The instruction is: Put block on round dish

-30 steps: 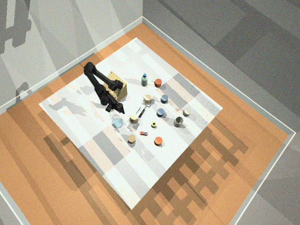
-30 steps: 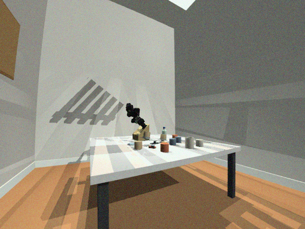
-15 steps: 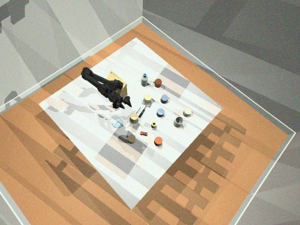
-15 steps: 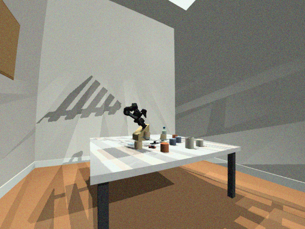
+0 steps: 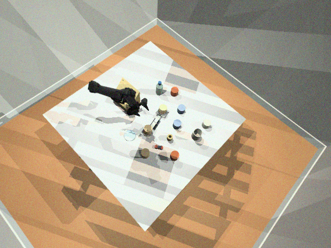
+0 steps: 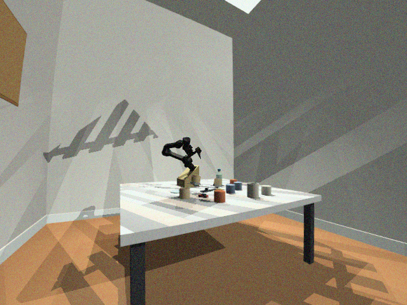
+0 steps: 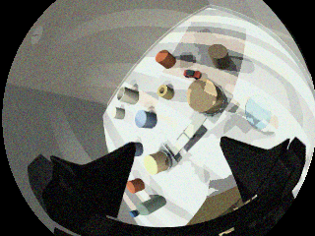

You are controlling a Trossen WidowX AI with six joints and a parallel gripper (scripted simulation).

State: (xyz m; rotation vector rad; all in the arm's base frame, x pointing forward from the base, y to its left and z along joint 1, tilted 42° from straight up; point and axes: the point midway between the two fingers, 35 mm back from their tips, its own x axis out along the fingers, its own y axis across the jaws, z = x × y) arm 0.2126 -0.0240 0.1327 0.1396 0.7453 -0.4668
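My gripper tip is 20 cm to the right of the dark grey block, 20 cm above it and 4 cm short of it. Round my gripper tip: balance beam (20 cm below, 7 cm to the left, 6 cm ahead); red toy car (23 cm below, 23 cm ahead, 8 cm to the right); round pale blue dish (24 cm below, 16 cm to the right, 3 cm behind).
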